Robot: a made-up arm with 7 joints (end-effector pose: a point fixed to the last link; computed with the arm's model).
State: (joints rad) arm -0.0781 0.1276 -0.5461 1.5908 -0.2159 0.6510 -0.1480
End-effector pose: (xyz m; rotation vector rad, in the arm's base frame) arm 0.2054 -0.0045 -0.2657 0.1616 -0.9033 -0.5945
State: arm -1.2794 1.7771 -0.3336 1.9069 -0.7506 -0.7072 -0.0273
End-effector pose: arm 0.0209 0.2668 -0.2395 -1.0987 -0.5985 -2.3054
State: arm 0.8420 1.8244 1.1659 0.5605 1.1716 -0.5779 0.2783
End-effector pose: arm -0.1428 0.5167 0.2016 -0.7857 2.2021 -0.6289
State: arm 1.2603 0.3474 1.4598 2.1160 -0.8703 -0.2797 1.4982
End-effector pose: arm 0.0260 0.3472 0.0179 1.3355 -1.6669 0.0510
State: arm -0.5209 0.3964 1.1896 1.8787 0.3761 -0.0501 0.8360
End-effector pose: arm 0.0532 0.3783 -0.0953 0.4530 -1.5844 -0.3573
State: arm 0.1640 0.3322 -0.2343 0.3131 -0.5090 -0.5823 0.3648
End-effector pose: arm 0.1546 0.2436 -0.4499 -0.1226 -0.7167 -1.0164
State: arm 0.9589 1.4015 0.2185 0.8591 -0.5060 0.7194 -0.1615
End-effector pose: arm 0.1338 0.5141 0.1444 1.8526 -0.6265 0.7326
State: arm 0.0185 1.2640 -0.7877 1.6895 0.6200 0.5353 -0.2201
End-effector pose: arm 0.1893 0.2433 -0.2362 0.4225 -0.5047 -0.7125
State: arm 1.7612 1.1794 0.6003 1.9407 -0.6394 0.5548 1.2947
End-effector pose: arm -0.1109 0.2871 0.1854 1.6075 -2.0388 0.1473
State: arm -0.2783 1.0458 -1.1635 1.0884 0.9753 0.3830 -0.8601
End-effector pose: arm -0.0117 0.3065 -0.3780 0.9275 0.1128 -0.4945
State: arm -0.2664 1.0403 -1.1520 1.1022 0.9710 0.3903 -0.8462
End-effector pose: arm -0.0041 0.3015 -0.3788 0.9042 0.0970 -0.4835
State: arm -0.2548 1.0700 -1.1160 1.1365 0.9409 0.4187 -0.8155
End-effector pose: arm 0.0119 0.3051 -0.3715 0.8967 0.0750 -0.4918
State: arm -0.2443 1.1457 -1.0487 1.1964 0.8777 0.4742 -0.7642
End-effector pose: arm 0.0385 0.3192 -0.3519 0.9172 0.0460 -0.5278
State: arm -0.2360 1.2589 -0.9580 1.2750 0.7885 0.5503 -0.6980
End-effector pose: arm 0.0726 0.3386 -0.3192 0.9737 0.0150 -0.5911
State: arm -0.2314 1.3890 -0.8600 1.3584 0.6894 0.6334 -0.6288
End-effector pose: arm 0.1075 0.3557 -0.2775 1.0634 -0.0095 -0.6709
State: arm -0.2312 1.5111 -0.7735 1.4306 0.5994 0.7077 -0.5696
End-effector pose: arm 0.1365 0.3658 -0.2362 1.1677 -0.0217 -0.7492
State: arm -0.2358 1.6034 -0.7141 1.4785 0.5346 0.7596 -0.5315
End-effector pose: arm 0.1549 0.3701 -0.2053 1.2591 -0.0216 -0.8100
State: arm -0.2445 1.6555 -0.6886 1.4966 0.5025 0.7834 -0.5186
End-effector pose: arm 0.1621 0.3731 -0.1897 1.3171 -0.0116 -0.8465
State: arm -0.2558 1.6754 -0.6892 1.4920 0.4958 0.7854 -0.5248
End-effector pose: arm 0.1612 0.3771 -0.1861 1.3444 0.0040 -0.8642
